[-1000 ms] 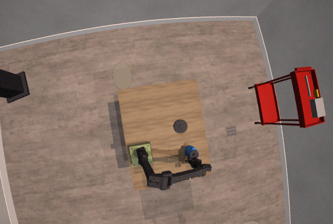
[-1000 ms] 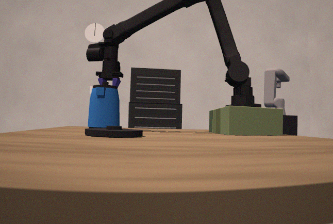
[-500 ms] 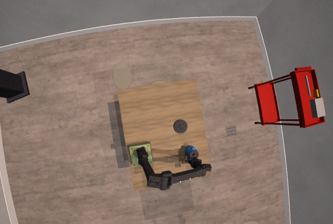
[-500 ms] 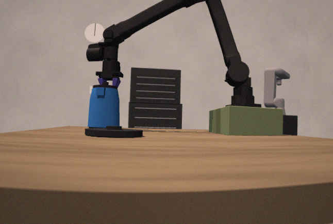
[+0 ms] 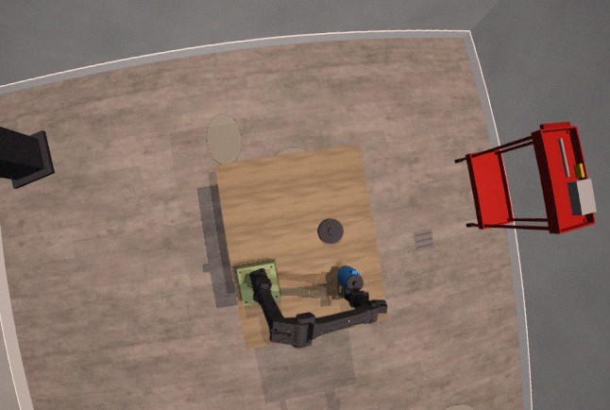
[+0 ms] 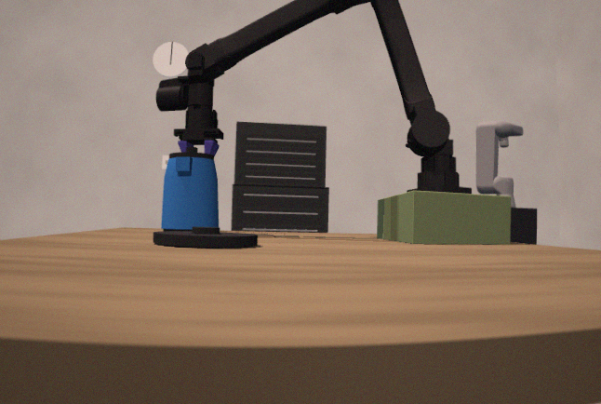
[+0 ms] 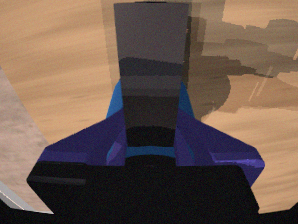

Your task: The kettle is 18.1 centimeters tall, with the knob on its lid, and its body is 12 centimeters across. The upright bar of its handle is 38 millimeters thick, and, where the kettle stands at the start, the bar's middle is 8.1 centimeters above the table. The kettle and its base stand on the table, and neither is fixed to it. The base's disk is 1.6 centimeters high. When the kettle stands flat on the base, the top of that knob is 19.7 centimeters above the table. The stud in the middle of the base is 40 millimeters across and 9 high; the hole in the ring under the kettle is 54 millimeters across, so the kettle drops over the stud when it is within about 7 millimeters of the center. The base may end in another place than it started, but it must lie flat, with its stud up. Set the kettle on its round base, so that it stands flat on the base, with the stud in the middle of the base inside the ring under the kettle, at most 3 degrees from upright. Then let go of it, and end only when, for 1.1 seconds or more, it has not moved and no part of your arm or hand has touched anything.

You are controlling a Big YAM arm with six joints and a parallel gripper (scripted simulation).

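My gripper is now 10 mm short of the blue kettle, 30 mm to the right of it and 50 mm above it. Also, from my hand: round black base: 20 mm ahead, 350 mm to the left, 130 mm below.
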